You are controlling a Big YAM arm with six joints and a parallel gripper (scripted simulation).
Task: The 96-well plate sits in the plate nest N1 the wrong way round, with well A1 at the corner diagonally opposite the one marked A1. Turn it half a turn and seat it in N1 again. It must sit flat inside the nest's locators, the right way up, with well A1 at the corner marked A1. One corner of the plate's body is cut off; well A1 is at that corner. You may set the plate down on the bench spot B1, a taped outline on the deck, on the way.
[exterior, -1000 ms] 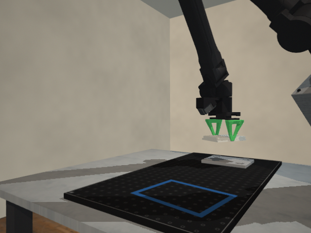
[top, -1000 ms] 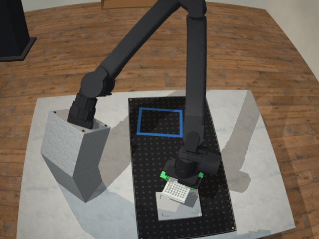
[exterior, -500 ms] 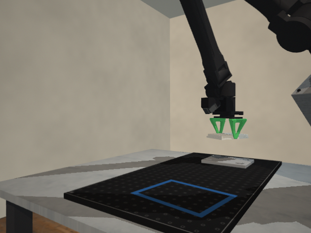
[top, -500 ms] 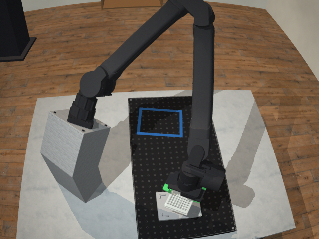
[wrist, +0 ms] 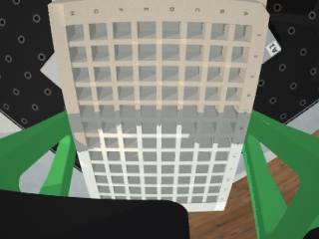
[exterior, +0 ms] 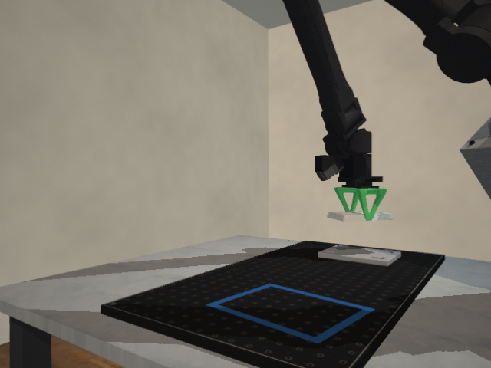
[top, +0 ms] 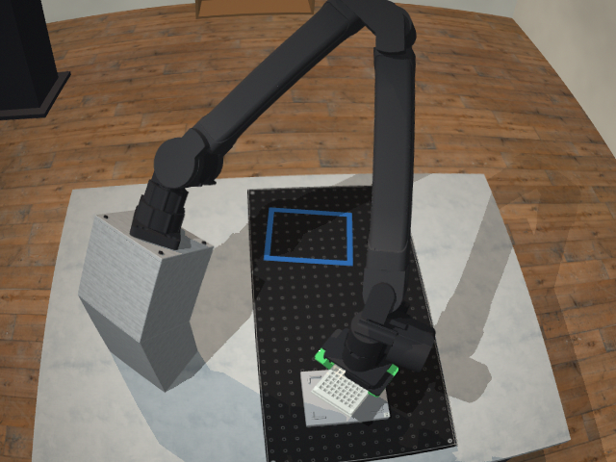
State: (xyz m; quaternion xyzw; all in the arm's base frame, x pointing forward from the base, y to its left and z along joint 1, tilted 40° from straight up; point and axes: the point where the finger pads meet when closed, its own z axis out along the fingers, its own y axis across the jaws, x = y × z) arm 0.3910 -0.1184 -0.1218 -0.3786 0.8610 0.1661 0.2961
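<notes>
The white 96-well plate is right at my hand. Also, from my hand: grey plate nest N1: 10 cm below; A1 mark: 8 cm ahead, 5 cm to the right, 9 cm below.
</notes>
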